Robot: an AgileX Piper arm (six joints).
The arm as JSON. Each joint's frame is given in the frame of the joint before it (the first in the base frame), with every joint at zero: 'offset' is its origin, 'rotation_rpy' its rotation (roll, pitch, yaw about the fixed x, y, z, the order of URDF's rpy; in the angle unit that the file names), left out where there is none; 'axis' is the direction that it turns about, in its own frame. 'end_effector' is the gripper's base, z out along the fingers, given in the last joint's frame.
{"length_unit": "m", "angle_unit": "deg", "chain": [
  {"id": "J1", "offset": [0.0, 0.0, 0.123], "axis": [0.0, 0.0, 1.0]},
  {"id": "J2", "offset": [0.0, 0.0, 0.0], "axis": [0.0, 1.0, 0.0]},
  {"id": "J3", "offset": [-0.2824, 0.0, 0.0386], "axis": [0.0, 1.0, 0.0]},
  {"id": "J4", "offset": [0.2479, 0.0, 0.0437], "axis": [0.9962, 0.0, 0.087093]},
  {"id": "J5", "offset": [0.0, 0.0, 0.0], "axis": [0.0, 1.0, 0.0]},
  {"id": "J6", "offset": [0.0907, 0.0, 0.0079], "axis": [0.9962, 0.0, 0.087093]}
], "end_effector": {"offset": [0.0, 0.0, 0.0], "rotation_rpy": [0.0, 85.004, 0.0]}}
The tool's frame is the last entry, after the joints.
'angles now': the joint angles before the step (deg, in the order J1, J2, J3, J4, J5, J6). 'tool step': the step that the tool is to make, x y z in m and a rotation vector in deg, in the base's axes. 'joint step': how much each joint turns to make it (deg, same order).
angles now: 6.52, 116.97, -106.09, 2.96, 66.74, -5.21
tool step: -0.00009, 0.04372, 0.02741, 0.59, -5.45, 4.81
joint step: 5.68, 0.00, -5.57, -0.63, 0.06, 0.96
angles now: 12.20, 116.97, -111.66, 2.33, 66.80, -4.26
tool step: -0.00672, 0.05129, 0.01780, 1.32, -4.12, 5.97
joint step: 6.50, 0.82, -4.78, -0.07, -0.39, 0.57
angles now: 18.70, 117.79, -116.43, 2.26, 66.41, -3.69
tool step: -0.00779, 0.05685, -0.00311, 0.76, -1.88, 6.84
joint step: 6.88, 3.18, -4.31, -0.01, -0.90, 0.00
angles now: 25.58, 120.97, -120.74, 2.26, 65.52, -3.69
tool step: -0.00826, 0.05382, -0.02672, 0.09, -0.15, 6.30
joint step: 6.09, 4.50, -1.70, 0.18, -2.96, -0.37
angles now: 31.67, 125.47, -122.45, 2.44, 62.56, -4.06
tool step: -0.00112, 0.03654, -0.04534, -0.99, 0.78, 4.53
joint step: 3.55, 5.61, -0.07, 0.26, -4.30, -1.35
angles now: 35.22, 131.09, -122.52, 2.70, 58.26, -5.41
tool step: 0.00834, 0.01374, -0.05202, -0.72, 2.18, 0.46
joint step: 0.61, 6.08, 0.00, 0.79, -3.88, -0.17
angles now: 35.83, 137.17, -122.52, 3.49, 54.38, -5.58
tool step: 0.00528, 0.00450, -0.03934, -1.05, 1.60, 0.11
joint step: 0.04, 4.46, 0.00, 0.25, -2.53, -0.31
